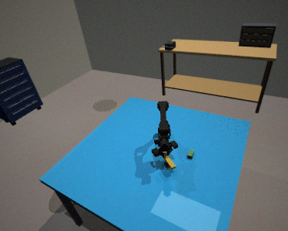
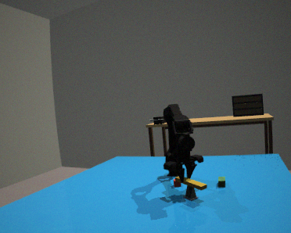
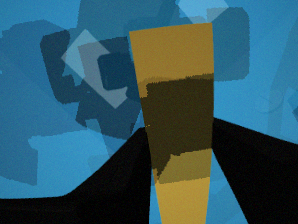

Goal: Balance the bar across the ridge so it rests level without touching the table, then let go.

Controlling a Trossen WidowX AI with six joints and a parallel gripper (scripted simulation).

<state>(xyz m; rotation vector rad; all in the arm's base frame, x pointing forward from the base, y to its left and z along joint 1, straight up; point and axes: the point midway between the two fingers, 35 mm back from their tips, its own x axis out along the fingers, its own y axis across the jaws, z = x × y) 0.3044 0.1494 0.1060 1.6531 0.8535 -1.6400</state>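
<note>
Now: gripper tip 30 mm to the right of the yellow bar and 20 mm short of it. The rest, counted from my gripper tip: small red block: 120 mm behind, 80 mm to the right, 60 mm below; green block: 150 mm to the left, 150 mm behind, 60 mm below.
</note>
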